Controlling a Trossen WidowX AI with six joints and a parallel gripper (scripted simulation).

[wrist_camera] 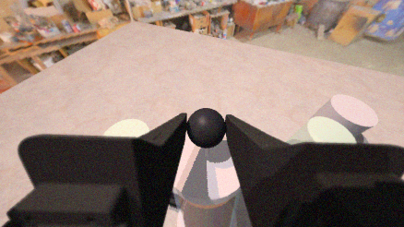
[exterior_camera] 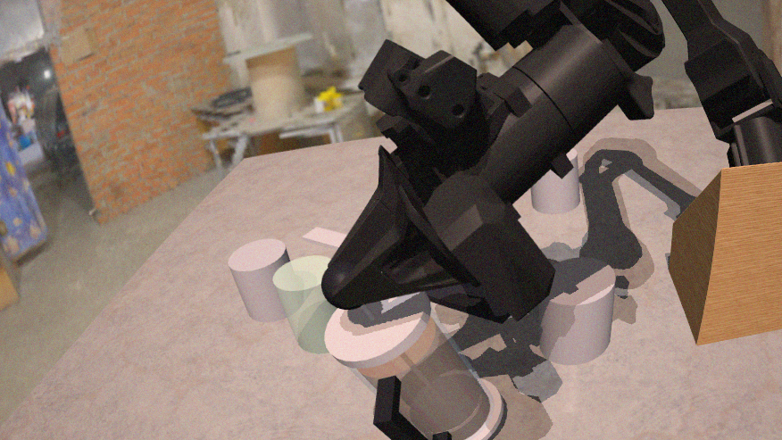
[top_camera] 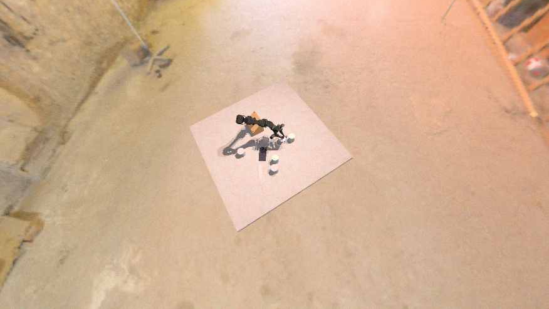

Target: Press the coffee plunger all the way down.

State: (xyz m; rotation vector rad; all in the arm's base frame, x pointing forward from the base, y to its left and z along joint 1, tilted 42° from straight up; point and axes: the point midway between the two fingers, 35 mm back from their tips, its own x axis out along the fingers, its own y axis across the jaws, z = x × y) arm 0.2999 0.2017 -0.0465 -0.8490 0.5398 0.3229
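The coffee press is 3 cm behind my gripper tip, 1 cm to the right of it and 8 cm below it. Round my gripper tip: white flat bar 18 cm ahead, 33 cm to the right, 17 cm below.
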